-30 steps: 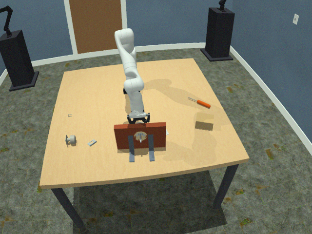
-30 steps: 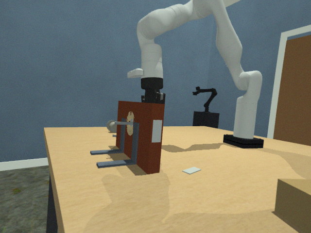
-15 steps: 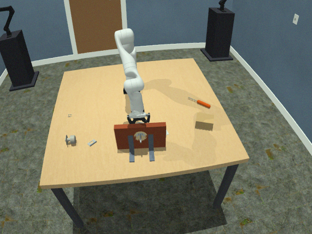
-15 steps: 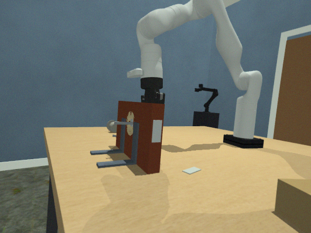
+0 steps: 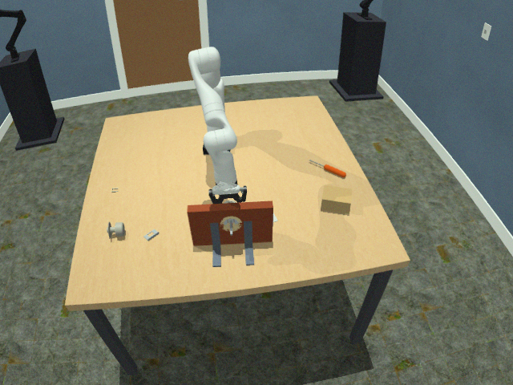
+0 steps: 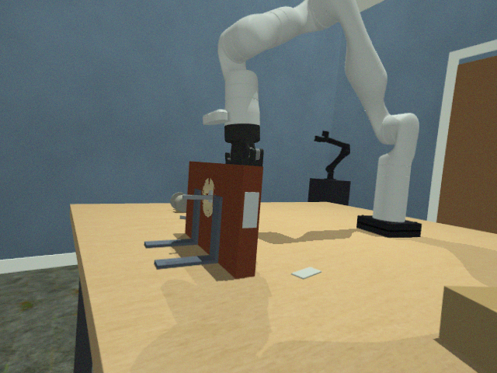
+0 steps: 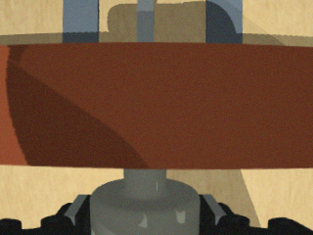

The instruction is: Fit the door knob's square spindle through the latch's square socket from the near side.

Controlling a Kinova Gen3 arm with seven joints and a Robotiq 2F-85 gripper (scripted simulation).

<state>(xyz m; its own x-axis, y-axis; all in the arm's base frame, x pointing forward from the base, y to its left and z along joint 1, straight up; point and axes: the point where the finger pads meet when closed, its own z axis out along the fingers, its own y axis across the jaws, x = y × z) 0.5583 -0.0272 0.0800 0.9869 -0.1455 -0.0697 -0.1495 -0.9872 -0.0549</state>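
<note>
My hand is 40 mm short of the door knob and 10 mm above it. Round my hand: tan box 40 mm behind, 450 mm to the left, 90 mm below; wooden slab 60 mm ahead, 10 mm to the right, 20 mm below.
</note>
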